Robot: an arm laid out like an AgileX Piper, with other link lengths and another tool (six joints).
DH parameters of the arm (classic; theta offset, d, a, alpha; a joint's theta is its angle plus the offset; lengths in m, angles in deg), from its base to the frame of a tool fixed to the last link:
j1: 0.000 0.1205 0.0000 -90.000
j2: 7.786 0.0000 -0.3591 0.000
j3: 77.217 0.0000 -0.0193 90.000
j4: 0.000 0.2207 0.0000 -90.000
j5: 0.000 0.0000 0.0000 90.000
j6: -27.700 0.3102 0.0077 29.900
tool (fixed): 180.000 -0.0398 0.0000 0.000
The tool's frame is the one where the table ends.
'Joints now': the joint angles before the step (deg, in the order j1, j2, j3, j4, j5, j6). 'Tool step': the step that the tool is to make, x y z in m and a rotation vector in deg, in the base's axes. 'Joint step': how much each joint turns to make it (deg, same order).
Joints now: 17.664 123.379 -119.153 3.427 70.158 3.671
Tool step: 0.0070 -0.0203 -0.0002 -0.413 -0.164 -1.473
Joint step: -2.170 -0.010 0.027 -0.179 -0.015 -0.750
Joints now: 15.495 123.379 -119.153 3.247 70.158 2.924
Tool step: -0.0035 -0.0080 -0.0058 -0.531 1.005 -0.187
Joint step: -0.678 -0.194 1.472 -0.068 -0.141 -0.532
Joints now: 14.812 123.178 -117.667 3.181 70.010 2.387
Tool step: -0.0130 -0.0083 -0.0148 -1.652 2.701 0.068
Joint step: -0.072 -0.249 3.270 -0.874 0.017 -0.114
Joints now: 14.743 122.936 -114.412 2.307 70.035 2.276
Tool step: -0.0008 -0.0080 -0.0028 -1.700 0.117 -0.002
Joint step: 0.005 -0.061 0.541 -1.652 0.063 0.122
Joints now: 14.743 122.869 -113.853 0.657 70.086 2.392
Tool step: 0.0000 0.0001 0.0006 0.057 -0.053 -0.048
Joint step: -0.006 -0.062 -0.007 0.030 0.002 0.041
